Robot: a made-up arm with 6 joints. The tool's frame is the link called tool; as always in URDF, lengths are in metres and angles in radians. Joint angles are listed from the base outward. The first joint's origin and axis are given. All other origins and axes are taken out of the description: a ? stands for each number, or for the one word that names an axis. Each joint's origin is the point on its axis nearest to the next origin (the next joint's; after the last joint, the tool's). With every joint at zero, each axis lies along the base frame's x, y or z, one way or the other. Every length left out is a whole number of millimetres.
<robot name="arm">
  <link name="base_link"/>
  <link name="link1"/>
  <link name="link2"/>
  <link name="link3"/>
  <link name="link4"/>
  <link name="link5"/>
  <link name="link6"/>
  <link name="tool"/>
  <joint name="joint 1" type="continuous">
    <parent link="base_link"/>
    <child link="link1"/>
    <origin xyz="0 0 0.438"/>
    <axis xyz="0 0 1"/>
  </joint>
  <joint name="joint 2" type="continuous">
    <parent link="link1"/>
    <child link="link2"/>
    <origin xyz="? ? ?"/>
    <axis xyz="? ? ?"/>
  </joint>
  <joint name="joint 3" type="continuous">
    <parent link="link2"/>
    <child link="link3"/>
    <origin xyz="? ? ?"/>
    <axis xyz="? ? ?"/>
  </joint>
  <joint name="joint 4" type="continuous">
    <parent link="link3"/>
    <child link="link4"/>
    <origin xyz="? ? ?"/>
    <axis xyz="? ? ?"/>
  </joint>
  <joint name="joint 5" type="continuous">
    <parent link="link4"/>
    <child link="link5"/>
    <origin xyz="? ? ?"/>
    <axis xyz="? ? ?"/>
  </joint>
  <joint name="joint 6" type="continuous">
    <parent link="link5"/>
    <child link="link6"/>
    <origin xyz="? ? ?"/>
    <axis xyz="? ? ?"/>
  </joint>
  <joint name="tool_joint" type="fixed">
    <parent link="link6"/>
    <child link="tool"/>
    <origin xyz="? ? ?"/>
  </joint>
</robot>
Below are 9 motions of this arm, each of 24 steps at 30 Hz.
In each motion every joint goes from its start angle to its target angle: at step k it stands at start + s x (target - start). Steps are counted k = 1, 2, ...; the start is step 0. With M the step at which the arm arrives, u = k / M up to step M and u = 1 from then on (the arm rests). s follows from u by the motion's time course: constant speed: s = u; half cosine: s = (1 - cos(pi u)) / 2; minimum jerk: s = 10 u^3 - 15 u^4 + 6 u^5.
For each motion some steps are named. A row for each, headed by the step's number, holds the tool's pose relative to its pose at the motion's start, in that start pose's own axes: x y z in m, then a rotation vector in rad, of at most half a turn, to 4 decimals.
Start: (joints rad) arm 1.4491 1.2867 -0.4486 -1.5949 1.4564 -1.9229
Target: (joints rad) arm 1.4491 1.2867 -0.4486 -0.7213 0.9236 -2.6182
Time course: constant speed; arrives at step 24
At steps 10, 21, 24:
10: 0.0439 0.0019 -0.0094 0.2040 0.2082 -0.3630
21: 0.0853 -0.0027 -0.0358 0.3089 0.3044 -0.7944
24: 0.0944 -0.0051 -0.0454 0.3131 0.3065 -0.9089

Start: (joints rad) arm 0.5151 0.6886 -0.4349 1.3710 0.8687 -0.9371
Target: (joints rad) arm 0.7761 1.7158 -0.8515 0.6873 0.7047 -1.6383
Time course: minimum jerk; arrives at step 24
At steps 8, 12, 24:
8: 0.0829 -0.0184 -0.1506 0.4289 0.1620 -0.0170
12: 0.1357 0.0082 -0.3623 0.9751 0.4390 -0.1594
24: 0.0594 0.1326 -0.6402 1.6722 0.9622 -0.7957

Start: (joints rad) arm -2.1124 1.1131 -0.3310 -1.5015 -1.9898 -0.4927
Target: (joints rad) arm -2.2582 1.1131 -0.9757 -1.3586 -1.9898 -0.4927
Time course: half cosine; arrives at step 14
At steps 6, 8, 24:
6: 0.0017 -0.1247 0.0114 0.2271 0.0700 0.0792
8: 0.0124 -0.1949 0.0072 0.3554 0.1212 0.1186
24: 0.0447 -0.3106 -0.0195 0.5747 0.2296 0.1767

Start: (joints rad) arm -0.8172 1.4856 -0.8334 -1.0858 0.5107 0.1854
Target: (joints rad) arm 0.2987 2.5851 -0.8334 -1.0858 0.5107 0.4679
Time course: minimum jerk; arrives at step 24
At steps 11, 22, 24:
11: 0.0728 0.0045 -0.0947 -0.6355 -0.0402 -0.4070
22: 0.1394 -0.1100 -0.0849 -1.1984 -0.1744 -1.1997
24: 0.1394 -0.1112 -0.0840 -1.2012 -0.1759 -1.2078

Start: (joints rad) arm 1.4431 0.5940 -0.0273 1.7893 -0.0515 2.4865
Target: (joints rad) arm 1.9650 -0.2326 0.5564 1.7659 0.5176 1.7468
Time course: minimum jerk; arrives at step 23
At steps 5, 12, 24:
5: -0.0516 0.0297 -0.0426 0.0379 0.1061 0.0514
12: -0.4923 0.1451 -0.2020 0.2340 0.8676 0.2156
24: -0.9614 0.1432 -0.0678 0.2856 1.6402 0.1408

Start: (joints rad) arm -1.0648 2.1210 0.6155 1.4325 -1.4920 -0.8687
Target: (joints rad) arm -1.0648 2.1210 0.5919 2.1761 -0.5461 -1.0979
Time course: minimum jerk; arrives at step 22
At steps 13, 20, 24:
13: -0.0576 0.0192 -0.0129 -0.0632 -0.7336 0.2326
20: -0.0815 0.0346 -0.0274 -0.2159 -1.0266 0.3913
24: -0.0820 0.0350 -0.0278 -0.2198 -1.0318 0.3947

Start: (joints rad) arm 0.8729 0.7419 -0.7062 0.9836 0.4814 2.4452
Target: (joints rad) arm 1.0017 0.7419 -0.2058 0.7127 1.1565 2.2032
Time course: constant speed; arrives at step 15
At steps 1, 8, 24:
1: 0.0018 0.0011 -0.0156 0.0115 0.0676 -0.0204
8: 0.0054 -0.0032 -0.1249 0.0626 0.5312 -0.2193
24: -0.0067 -0.0268 -0.2308 0.0587 0.9637 -0.5110

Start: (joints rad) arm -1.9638 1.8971 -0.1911 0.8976 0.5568 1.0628
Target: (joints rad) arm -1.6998 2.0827 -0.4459 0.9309 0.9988 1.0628
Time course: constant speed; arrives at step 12
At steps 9, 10, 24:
9: 0.0451 0.1400 0.0808 -0.0132 -0.2364 0.0990
10: 0.0457 0.1560 0.0875 -0.0088 -0.2588 0.1108
24: 0.0445 0.1875 0.0998 0.0032 -0.3007 0.1345

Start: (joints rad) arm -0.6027 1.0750 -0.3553 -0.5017 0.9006 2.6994
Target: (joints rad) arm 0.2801 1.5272 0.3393 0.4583 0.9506 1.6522
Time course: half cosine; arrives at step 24
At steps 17, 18, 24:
17: -0.0062 -0.3600 0.4269 0.0010 -0.8174 -0.9693
18: -0.0241 -0.3747 0.4596 -0.0108 -0.8884 -1.0058
24: -0.0883 -0.4078 0.5576 -0.0599 -1.1074 -1.0947

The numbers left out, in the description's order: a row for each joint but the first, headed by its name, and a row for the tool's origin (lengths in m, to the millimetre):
joint 2: xyz 0 0 0, axis 0 1 0
joint 3: xyz 0 0 0.584, axis 0 -1 0
joint 4: xyz 0.471 0 0, axis -1 0 0
joint 5: xyz 0 -0.124 0, axis 0 -1 0
joint 6: xyz 0 0 0, axis -1 0 0
tool: xyz 0 0 0

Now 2 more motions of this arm.
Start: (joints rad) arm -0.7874 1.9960 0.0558 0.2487 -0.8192 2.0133
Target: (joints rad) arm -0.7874 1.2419 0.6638 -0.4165 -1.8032 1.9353
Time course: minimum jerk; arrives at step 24
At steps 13, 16, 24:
13: -0.4334 0.1262 -0.0113 0.2436 -0.1789 -0.3299
16: -0.5784 0.2221 0.0284 0.2069 -0.2625 -0.4686
24: -0.7025 0.3397 0.0909 0.1038 -0.3202 -0.5937

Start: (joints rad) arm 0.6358 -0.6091 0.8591 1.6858 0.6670 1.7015
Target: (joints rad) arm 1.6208 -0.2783 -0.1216 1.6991 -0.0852 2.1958
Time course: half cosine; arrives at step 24
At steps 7, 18, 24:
7: 0.0126 0.0271 0.1643 0.1964 -0.1136 0.0528
18: 0.0757 -0.2836 0.4953 0.5511 -0.5829 -0.3104
24: 0.0688 -0.3909 0.4938 0.5360 -0.6478 -0.4889

